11 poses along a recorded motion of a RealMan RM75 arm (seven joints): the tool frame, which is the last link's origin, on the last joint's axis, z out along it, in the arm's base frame.
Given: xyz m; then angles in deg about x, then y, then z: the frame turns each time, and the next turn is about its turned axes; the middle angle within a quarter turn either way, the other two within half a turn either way.
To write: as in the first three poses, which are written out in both.
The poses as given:
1: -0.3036, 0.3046, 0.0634, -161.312, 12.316, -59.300
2: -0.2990, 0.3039, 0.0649, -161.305, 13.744, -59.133
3: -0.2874, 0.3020, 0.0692, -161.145, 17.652, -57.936
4: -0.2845, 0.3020, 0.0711, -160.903, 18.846, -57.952
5: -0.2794, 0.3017, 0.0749, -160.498, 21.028, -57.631
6: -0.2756, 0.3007, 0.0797, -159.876, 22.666, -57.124
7: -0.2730, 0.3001, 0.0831, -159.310, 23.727, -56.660
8: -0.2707, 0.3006, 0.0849, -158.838, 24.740, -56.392
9: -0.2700, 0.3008, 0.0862, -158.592, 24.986, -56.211
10: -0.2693, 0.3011, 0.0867, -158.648, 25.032, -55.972
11: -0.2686, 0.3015, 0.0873, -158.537, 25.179, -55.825
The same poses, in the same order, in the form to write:
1: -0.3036, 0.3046, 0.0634, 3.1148, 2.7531, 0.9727
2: -0.2990, 0.3039, 0.0649, 3.0682, 2.7392, 0.9190
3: -0.2874, 0.3020, 0.0692, 2.9751, 2.6947, 0.7931
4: -0.2845, 0.3020, 0.0711, 2.9502, 2.6777, 0.7642
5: -0.2794, 0.3017, 0.0749, 2.9146, 2.6464, 0.7151
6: -0.2756, 0.3007, 0.0797, 2.9048, 2.6188, 0.6891
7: -0.2730, 0.3001, 0.0831, 2.9064, 2.5991, 0.6771
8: -0.2707, 0.3006, 0.0849, 2.9038, 2.5811, 0.6646
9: -0.2700, 0.3008, 0.0862, 2.9087, 2.5753, 0.6644
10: -0.2693, 0.3011, 0.0867, 2.9106, 2.5753, 0.6622
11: -0.2686, 0.3015, 0.0873, 2.9132, 2.5722, 0.6614
